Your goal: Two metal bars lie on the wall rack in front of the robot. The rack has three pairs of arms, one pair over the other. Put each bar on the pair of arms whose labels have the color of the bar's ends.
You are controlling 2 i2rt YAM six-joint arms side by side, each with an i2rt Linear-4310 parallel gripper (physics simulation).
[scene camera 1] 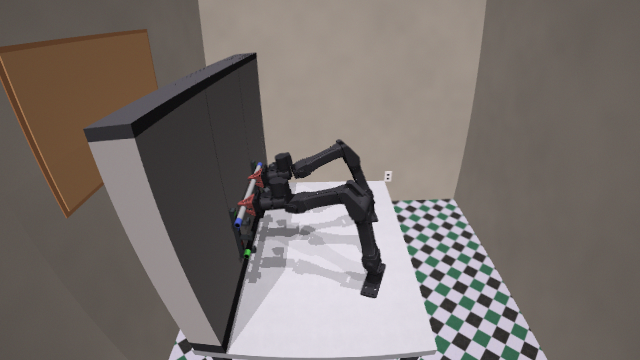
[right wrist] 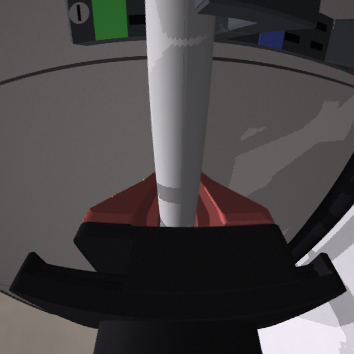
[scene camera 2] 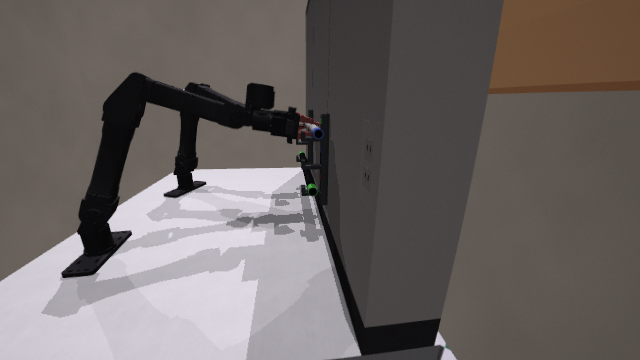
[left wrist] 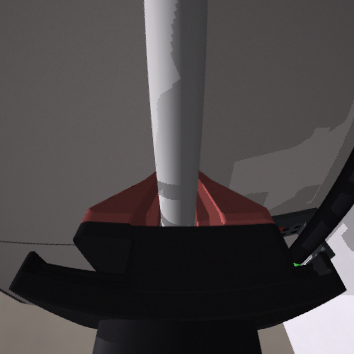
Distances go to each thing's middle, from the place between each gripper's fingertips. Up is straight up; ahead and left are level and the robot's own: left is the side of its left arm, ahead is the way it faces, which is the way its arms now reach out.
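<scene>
Position of the blue-ended bar (right wrist: pixel 179 48) from my left hand: 120 mm to the right, 20 mm behind.
My right hand is 9 cm to the right of the blue-ended bar and 4 cm past it.
</scene>
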